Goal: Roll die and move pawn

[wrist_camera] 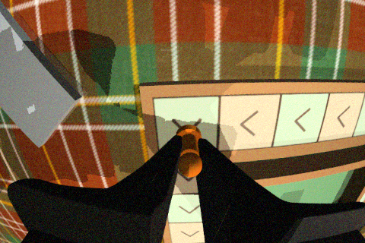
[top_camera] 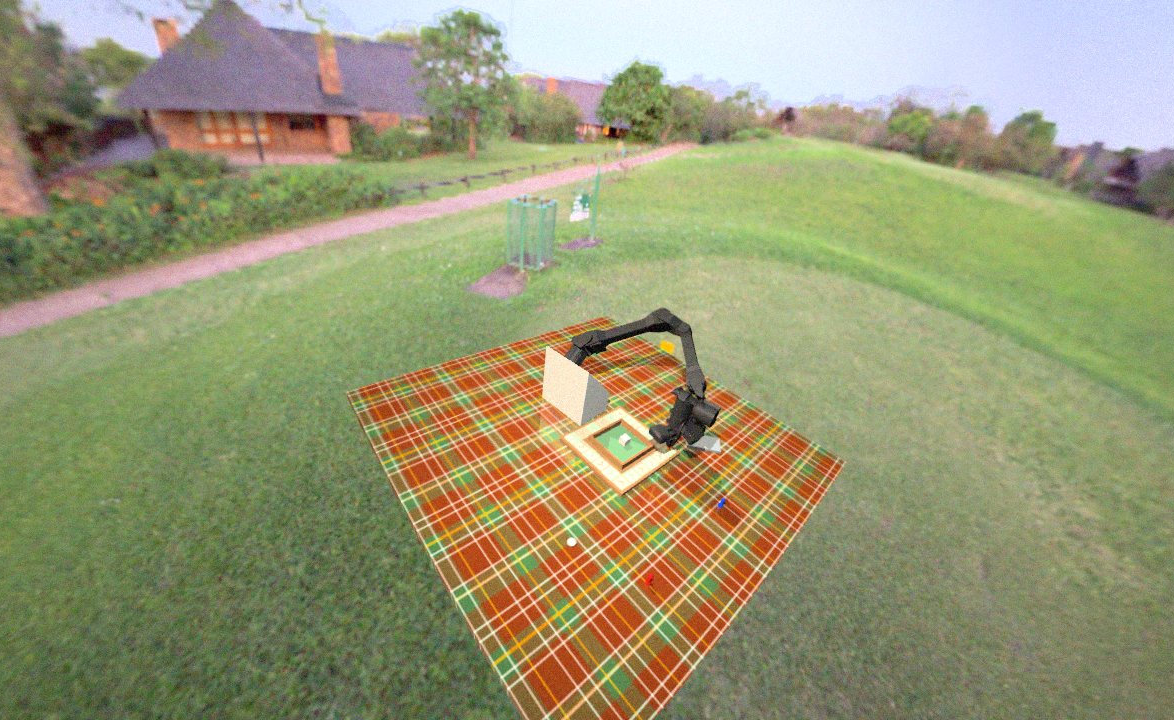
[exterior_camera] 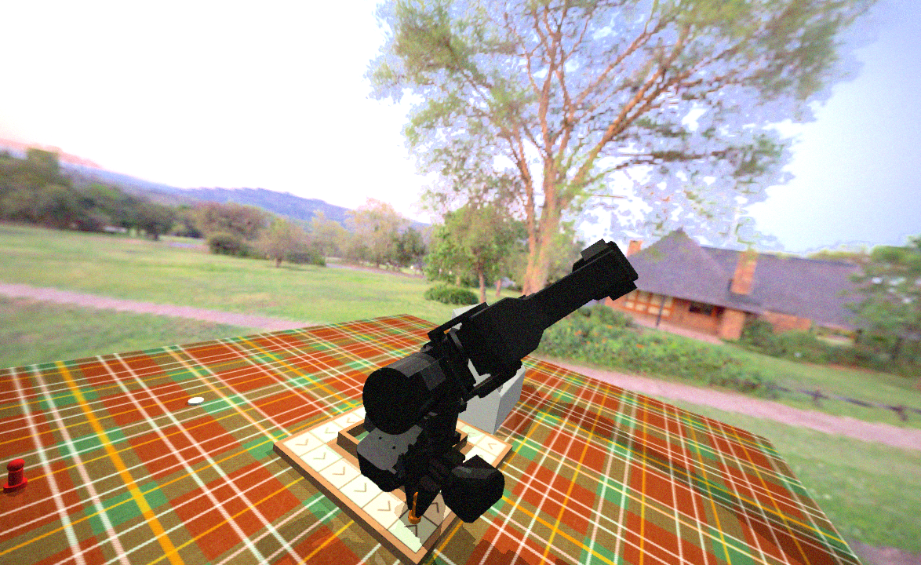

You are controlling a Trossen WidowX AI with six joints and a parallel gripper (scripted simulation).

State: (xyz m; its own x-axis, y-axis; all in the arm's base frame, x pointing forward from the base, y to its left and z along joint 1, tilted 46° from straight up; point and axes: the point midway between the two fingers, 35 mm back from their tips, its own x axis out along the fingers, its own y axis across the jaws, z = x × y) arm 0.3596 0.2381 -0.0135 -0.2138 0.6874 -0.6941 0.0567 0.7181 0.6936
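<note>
The orange pawn is 1 cm above my gripper tip. From my gripper tip the other things lie so: grey flat piece 3 cm ahead, 15 cm to the left, 3 cm below; then green dice tray 10 cm behind, 12 cm to the right, 3 cm below; then white die 10 cm behind, 11 cm to the right, 1 cm below.
</note>
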